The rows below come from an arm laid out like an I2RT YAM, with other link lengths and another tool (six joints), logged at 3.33 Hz.
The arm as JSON. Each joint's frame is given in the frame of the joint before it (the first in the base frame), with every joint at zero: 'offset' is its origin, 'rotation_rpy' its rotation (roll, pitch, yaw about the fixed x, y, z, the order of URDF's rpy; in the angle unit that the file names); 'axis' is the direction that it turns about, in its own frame. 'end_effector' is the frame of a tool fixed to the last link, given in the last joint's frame.
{
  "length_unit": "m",
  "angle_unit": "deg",
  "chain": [
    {
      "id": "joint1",
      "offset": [
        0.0,
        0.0,
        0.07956
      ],
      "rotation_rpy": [
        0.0,
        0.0,
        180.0
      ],
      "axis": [
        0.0,
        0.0,
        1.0
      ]
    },
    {
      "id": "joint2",
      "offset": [
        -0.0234,
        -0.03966,
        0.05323
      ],
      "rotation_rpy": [
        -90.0,
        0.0,
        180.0
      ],
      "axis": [
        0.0,
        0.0,
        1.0
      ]
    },
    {
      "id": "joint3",
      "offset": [
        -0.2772,
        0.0,
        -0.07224
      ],
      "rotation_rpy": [
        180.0,
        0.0,
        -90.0
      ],
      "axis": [
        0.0,
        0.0,
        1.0
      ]
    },
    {
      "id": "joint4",
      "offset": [
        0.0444,
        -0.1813,
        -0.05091
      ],
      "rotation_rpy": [
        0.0,
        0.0,
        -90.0
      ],
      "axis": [
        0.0,
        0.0,
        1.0
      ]
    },
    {
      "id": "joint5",
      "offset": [
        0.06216,
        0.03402,
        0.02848
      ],
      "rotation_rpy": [
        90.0,
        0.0,
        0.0
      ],
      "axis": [
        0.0,
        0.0,
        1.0
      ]
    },
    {
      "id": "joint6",
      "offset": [
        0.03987,
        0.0,
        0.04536
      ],
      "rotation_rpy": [
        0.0,
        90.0,
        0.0
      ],
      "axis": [
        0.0,
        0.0,
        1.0
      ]
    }
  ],
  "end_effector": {
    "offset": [
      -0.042,
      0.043,
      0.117
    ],
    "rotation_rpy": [
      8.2,
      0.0,
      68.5
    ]
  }
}
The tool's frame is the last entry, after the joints.
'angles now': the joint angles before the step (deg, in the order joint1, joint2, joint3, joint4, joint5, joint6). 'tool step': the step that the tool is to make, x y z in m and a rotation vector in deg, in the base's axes. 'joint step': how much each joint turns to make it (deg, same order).
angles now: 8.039, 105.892, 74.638, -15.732, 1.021, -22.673
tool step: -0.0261, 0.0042, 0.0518, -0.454, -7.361, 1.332
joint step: 1.845, -11.442, -4.052, -0.164, 1.465, -0.809
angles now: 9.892, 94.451, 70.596, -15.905, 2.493, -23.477
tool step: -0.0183, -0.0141, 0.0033, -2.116, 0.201, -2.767
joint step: -0.382, -3.268, -2.799, -1.021, 3.146, -0.037
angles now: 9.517, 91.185, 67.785, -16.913, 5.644, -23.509
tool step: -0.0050, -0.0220, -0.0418, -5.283, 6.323, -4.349
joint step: -1.184, 5.410, -4.112, 2.578, 5.216, -0.876
